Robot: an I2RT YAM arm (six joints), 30 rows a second.
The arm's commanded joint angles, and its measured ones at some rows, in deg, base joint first. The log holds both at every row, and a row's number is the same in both.
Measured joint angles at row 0: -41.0, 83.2, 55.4, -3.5, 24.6, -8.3
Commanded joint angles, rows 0 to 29: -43.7, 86.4, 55.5, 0.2, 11.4, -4.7; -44.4, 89.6, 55.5, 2.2, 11.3, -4.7; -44.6, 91.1, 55.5, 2.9, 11.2, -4.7; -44.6, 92.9, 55.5, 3.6, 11.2, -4.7; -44.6, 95.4, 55.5, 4.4, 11.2, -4.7; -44.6, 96.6, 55.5, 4.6, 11.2, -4.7; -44.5, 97.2, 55.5, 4.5, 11.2, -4.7; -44.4, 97.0, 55.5, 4.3, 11.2, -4.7; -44.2, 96.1, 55.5, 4.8, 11.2, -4.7; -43.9, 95.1, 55.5, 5.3, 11.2, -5.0; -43.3, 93.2, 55.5, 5.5, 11.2, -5.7; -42.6, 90.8, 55.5, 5.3, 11.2, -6.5; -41.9, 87.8, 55.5, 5.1, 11.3, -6.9; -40.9, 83.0, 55.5, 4.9, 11.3, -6.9; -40.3, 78.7, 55.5, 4.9, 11.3, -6.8; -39.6, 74.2, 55.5, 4.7, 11.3, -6.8; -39.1, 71.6, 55.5, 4.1, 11.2, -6.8; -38.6, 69.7, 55.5, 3.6, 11.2, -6.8; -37.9, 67.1, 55.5, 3.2, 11.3, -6.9; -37.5, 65.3, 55.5, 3.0, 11.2, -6.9; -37.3, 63.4, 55.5, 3.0, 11.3, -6.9; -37.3, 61.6, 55.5, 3.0, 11.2, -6.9; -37.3, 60.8, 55.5, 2.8, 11.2, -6.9; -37.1, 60.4, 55.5, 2.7, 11.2, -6.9; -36.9, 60.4, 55.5, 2.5, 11.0, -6.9; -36.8, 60.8, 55.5, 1.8, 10.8, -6.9; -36.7, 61.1, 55.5, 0.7, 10.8, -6.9; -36.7, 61.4, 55.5, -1.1, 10.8, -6.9; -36.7, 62.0, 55.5, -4.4, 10.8, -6.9; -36.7, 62.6, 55.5, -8.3, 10.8, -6.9
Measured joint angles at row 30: -37.0, 61.2, 55.5, -3.0, 11.2, -6.5
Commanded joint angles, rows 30 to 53: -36.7, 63.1, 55.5, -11.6, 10.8, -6.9; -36.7, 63.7, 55.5, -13.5, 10.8, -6.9; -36.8, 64.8, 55.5, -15.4, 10.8, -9.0; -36.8, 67.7, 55.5, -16.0, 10.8, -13.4; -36.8, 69.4, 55.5, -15.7, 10.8, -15.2; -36.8, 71.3, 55.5, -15.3, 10.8, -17.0; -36.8, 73.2, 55.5, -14.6, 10.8, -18.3; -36.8, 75.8, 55.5, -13.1, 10.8, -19.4; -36.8, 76.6, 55.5, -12.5, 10.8, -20.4; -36.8, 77.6, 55.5, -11.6, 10.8, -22.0; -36.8, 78.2, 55.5, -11.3, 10.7, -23.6; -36.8, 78.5, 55.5, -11.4, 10.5, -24.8; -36.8, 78.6, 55.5, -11.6, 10.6, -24.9; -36.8, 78.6, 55.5, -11.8, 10.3, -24.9; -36.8, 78.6, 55.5, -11.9, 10.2, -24.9; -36.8, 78.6, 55.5, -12.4, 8.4, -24.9; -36.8, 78.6, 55.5, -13.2, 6.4, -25.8; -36.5, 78.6, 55.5, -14.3, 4.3, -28.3; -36.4, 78.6, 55.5, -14.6, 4.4, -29.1; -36.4, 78.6, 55.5, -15.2, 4.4, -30.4; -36.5, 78.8, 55.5, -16.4, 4.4, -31.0; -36.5, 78.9, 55.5, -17.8, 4.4, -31.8; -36.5, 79.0, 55.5, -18.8, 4.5, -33.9; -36.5, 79.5, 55.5, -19.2, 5.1, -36.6
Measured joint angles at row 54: -36.7, 78.4, 55.5, -18.4, 5.6, -30.6
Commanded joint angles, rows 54 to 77: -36.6, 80.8, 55.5, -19.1, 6.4, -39.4; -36.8, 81.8, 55.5, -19.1, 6.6, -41.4; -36.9, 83.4, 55.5, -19.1, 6.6, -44.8; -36.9, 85.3, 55.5, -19.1, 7.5, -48.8; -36.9, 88.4, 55.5, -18.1, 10.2, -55.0; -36.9, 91.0, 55.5, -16.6, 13.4, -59.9; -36.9, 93.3, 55.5, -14.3, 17.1, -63.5; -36.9, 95.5, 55.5, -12.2, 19.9, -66.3; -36.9, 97.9, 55.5, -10.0, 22.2, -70.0; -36.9, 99.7, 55.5, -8.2, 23.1, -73.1; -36.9, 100.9, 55.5, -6.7, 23.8, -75.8; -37.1, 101.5, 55.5, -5.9, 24.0, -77.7; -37.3, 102.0, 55.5, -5.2, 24.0, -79.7; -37.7, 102.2, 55.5, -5.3, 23.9, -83.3; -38.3, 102.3, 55.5, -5.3, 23.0, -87.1; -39.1, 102.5, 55.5, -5.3, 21.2, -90.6; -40.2, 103.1, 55.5, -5.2, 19.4, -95.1; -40.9, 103.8, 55.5, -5.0, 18.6, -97.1; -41.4, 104.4, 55.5, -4.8, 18.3, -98.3; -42.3, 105.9, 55.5, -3.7, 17.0, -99.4; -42.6, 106.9, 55.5, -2.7, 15.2, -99.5; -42.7, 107.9, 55.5, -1.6, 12.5, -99.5; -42.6, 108.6, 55.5, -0.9, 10.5, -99.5; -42.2, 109.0, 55.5, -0.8, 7.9, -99.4
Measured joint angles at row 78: -42.6, 106.8, 55.5, -1.2, 15.9, -97.4
